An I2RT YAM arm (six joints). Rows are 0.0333 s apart.
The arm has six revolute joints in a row. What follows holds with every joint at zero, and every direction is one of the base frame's. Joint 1 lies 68 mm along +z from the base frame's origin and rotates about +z. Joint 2 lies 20 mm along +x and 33.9 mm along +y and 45.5 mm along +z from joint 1 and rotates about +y. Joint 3 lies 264 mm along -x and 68.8 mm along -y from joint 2 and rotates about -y. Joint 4 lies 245 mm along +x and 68.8 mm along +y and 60 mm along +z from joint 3 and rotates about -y. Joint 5 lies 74 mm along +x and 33.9 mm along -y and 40.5 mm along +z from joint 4 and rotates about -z. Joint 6 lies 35.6 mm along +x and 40.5 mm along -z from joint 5 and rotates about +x. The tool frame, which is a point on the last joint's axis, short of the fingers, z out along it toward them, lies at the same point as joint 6; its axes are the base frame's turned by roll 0, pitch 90 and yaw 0 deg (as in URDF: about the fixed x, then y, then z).
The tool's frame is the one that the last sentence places.
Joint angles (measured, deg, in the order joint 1, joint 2, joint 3, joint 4, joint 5, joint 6), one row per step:
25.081 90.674 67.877 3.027 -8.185 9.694
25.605 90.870 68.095 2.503 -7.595 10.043
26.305 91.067 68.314 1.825 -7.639 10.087
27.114 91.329 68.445 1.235 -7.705 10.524
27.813 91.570 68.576 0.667 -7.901 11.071
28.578 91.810 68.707 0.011 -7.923 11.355
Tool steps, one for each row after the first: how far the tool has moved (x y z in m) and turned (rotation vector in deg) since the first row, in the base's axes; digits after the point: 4 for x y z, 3 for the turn. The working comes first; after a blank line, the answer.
Tool pose at each row, in the base's axes (x y z in m, rotation vector in deg; the steps are taken from these numbers as rounded here):
0.3375 0.1636 0.3009 -20.504 109.840 31.071
0.3367 0.1666 0.3001 -20.323 110.423 31.005
0.3351 0.1709 0.2990 -21.060 111.036 31.422
0.3332 0.1760 0.2971 -21.558 111.815 32.166
0.3314 0.1804 0.2954 -21.929 112.590 33.029
0.3294 0.1850 0.2936 -22.514 113.379 33.569

-0.0008 0.0030 -0.0008 -0.124 0.550 -0.149
-0.0024 0.0073 -0.0019 -0.368 1.168 0.576
-0.0043 0.0124 -0.0038 -0.339 2.054 1.293
-0.0061 0.0168 -0.0055 -0.177 2.983 1.976
-0.0081 0.0214 -0.0073 -0.323 3.820 2.651

